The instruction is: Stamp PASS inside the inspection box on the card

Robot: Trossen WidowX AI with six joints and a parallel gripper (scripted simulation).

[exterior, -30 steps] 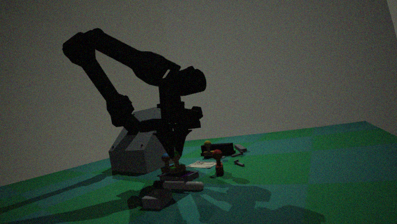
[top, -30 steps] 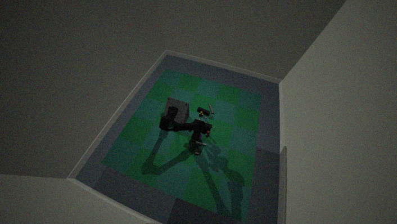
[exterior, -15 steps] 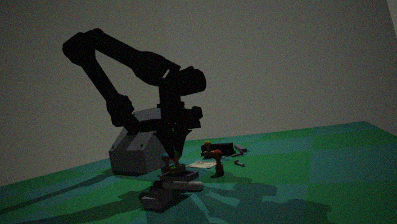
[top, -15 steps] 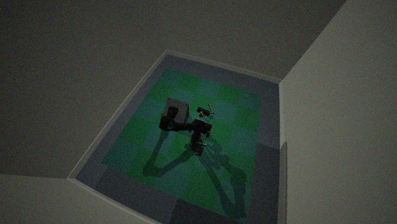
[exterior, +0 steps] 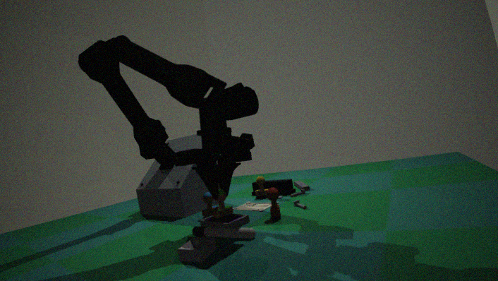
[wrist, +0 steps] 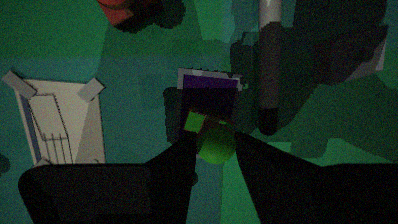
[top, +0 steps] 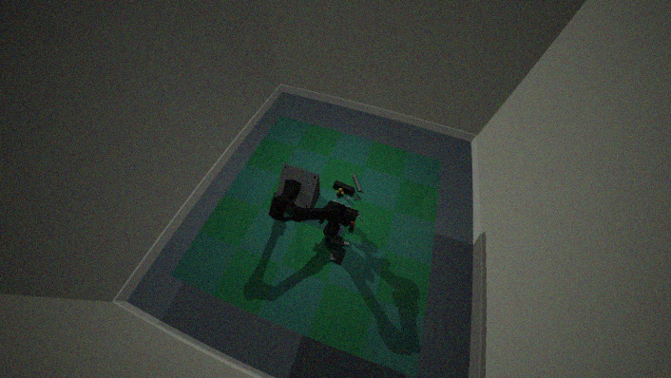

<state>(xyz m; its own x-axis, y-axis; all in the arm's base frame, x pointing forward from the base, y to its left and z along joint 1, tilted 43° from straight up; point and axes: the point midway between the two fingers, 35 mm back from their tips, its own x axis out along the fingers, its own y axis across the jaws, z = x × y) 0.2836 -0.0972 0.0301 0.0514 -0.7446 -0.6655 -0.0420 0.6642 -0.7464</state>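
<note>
Right now the green-knobbed stamp is 3 cm below my gripper tip. From my gripper tip the other things lie so: purple ink pad (6 cm below); blue-knobbed stamp (8 cm behind, 4 cm to the left, 4 cm below); white cylinder (6 cm to the right, 5 cm below, 3 cm ahead).
</note>
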